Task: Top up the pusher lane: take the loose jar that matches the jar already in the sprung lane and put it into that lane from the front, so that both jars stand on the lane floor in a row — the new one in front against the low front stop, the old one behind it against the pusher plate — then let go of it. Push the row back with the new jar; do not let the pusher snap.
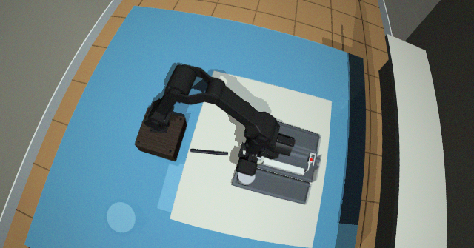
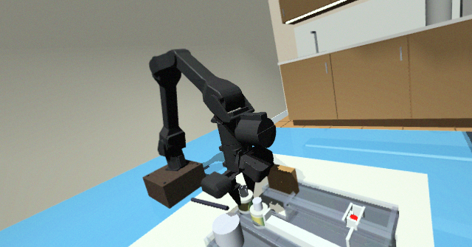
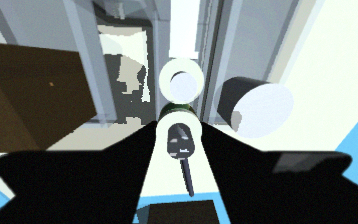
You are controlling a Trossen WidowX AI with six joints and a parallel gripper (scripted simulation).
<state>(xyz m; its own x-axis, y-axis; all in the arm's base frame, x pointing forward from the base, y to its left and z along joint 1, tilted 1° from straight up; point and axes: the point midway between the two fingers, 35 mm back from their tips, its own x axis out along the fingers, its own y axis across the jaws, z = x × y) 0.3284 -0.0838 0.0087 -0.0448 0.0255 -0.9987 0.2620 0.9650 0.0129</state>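
The wide grey cylinder jar lies 8 cm to the right of my gripper tip, 2 cm below it and 1 cm behind it. From my gripper tip the other things lie so: brown box: 12 cm to the left, 6 cm ahead, 1 cm below; grey pusher lane: 16 cm ahead, 3 cm below, 2 cm to the right; thin dark rod: 14 cm behind, 4 cm below, 1 cm to the left.
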